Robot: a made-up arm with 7 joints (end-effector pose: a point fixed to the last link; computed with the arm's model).
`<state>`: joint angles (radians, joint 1 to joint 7).
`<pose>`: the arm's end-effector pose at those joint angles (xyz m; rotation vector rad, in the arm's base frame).
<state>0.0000 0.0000 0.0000 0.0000 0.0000 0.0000 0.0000</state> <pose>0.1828 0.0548 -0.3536 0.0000 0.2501 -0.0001</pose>
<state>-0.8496 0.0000 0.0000 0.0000 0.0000 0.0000 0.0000</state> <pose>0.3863 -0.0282 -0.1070 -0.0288 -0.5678 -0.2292</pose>
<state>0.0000 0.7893 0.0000 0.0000 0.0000 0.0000 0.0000</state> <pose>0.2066 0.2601 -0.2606 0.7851 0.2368 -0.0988</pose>
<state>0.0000 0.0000 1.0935 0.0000 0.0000 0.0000 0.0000</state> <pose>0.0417 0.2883 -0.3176 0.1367 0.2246 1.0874</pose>
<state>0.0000 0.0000 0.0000 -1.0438 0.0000 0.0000 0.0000</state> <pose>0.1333 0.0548 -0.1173 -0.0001 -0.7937 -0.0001</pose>
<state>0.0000 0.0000 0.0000 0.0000 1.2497 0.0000 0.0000</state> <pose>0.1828 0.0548 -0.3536 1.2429 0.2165 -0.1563</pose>
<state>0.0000 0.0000 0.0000 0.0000 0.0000 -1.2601 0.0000</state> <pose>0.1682 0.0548 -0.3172 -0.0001 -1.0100 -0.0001</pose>
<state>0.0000 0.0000 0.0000 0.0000 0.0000 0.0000 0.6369</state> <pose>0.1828 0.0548 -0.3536 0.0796 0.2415 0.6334</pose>
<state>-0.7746 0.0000 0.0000 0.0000 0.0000 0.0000 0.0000</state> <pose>0.3780 -0.0199 -0.1347 -0.0263 -0.4955 -0.2093</pose>
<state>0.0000 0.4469 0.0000 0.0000 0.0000 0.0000 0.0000</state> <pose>0.1913 0.1808 -0.3203 0.4446 0.2458 -0.0560</pose>
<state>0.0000 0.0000 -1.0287 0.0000 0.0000 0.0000 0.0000</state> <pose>0.0611 -0.1732 -0.3225 -0.1286 0.2276 -1.0233</pose>
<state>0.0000 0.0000 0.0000 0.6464 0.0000 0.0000 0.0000</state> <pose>0.0911 0.0548 -0.4771 0.0001 0.8965 -0.0001</pose>
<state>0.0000 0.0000 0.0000 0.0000 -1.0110 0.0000 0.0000</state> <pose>0.1828 0.0548 -0.3536 -1.0055 0.2284 0.1262</pose>
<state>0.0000 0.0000 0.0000 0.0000 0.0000 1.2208 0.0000</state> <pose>0.1539 0.0548 -0.3785 0.0001 1.4709 -0.0001</pose>
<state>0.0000 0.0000 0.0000 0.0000 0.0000 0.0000 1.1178</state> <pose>0.1828 0.0548 -0.3536 0.1397 0.2234 1.1116</pose>
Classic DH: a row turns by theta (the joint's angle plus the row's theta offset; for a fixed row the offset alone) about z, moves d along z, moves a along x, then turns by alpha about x. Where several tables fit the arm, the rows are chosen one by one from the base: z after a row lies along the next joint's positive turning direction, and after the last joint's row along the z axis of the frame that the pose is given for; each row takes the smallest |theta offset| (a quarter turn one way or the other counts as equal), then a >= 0, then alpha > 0; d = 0 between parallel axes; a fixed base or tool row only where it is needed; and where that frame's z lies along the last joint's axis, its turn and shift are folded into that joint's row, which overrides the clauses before.
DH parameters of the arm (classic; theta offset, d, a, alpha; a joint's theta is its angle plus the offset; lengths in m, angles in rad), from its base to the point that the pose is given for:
base (fixed): -0.071 0 0 -1.3004
joint 1: -1.3111 0.0398 -0.0145 -1.5708
joint 2: 1.2915 0 -0.0097 1.5708
joint 3: 1.5708 -0.2786 0.023 -1.5708
joint 4: 1.5708 0.0029 0.0158 1.5708
joint 5: 0 0.2083 0 -1.5708
joint 6: -1.5708 0 0.0333 1.5708
joint 7: 0 0 0 0

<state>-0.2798 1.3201 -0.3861 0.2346 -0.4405 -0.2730 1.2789</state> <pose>0.2681 0.3327 -0.1639 0.8325 -0.4207 0.9362</pose>
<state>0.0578 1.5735 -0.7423 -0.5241 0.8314 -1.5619 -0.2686</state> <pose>0.0802 0.2131 -0.1766 0.5453 -0.8436 -2.6353</pose>
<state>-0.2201 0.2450 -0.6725 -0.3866 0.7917 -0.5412 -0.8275</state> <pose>0.1723 -0.0685 -0.2326 1.1040 -0.7542 -1.5609</pose>
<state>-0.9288 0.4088 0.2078 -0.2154 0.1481 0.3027 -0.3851</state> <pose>0.3693 0.1202 -0.0027 0.5187 -0.5438 -0.1848</pose>
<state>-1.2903 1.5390 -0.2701 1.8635 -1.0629 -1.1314 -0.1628</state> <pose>0.1215 0.5200 0.0538 0.6817 -0.9128 1.2833</pose>
